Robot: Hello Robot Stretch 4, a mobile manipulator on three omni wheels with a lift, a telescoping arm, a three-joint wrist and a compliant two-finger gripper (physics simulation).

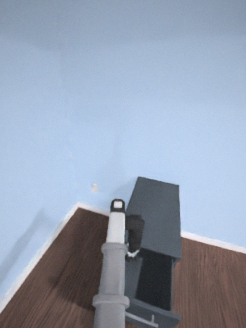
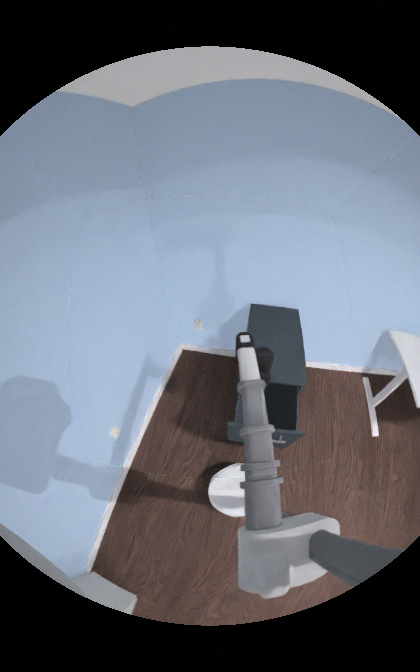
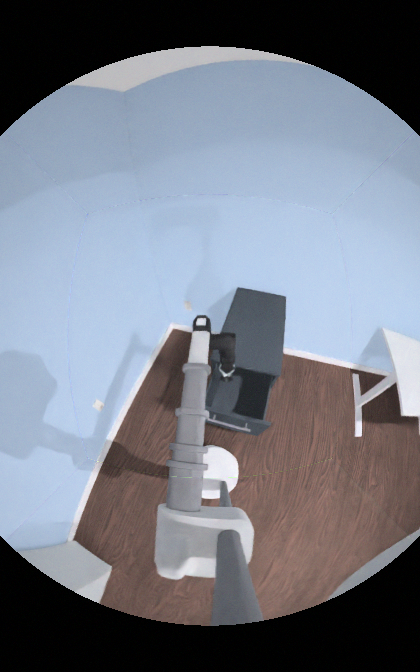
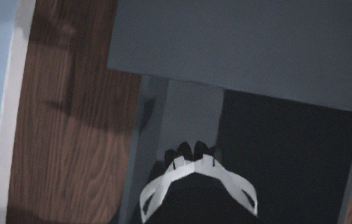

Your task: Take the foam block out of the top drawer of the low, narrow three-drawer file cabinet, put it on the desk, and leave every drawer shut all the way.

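Places are measured from the robot's base along level axes (x left, y back, z up), in millimetres.
Pixels of known places: gripper, between the fingertips: (image 1: 130,260) (image 4: 192,153).
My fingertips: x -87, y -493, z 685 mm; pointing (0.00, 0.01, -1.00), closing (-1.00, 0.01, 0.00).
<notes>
Behind a point stands the place of what it marks.
The dark grey file cabinet (image 1: 157,212) @[x -283, y -818, z 709 mm] (image 2: 280,345) (image 3: 260,325) (image 4: 225,40) @[x -133, y -619, z 709 mm] stands against the back wall. Its top drawer (image 1: 167,315) @[x -241, y -269, z 690 mm] (image 2: 295,436) (image 3: 260,427) (image 4: 195,110) @[x -105, y -538, z 375 mm] is pulled out, with a lit strip of floor and a dark right part. My gripper (image 1: 132,255) (image 3: 226,375) (image 4: 192,153) @[x -87, y -493, z 685 mm] points down over the drawer's left part, close to the cabinet's front edge. Its fingertips are nearly together and nothing shows between them. The foam block does not show; the drawer's back lies hidden under the cabinet top. Part of a white desk (image 2: 409,350) (image 3: 406,365) shows at the right.
My arm (image 1: 114,270) @[x -2, y -268, z 1104 mm] (image 2: 257,450) (image 3: 190,425) reaches along the cabinet's left side and hides part of the drawer. A white round object (image 2: 225,490) (image 3: 222,470) is on the floor before the drawer. A pale box-like piece (image 2: 107,595) (image 3: 75,565) is at the lower left.
</notes>
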